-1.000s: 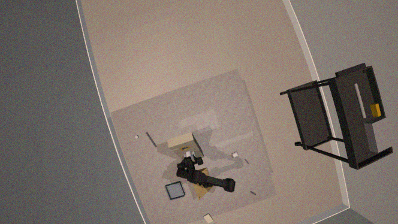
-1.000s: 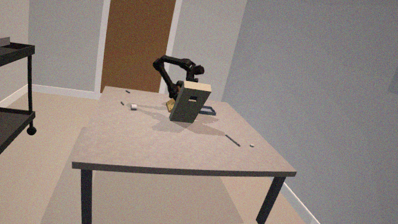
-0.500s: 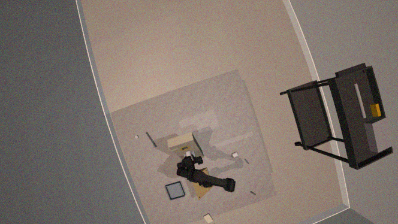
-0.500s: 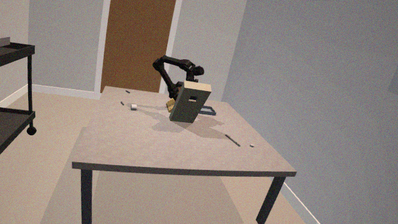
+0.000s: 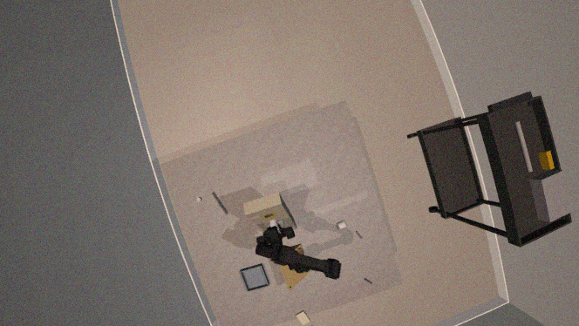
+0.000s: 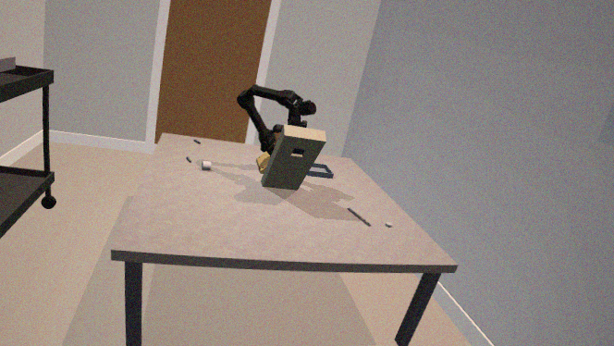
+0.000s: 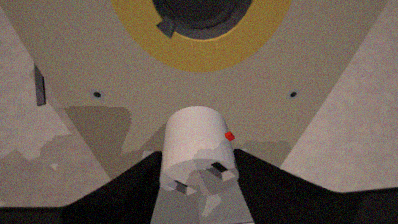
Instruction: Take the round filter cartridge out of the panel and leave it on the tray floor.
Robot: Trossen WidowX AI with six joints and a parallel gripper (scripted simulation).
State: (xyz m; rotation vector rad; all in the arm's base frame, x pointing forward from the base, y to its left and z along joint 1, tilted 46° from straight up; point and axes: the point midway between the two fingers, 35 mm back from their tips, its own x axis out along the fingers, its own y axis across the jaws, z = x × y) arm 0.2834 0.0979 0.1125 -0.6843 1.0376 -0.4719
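Now: gripper tip 350 mm past the dark-rimmed square tray, 300 mm to the right of it and 220 mm above it. Round my gripper tip: tiny white piece 270 mm ahead, 450 mm to the left, 220 mm below; filter cartridge right at my gripper tip.
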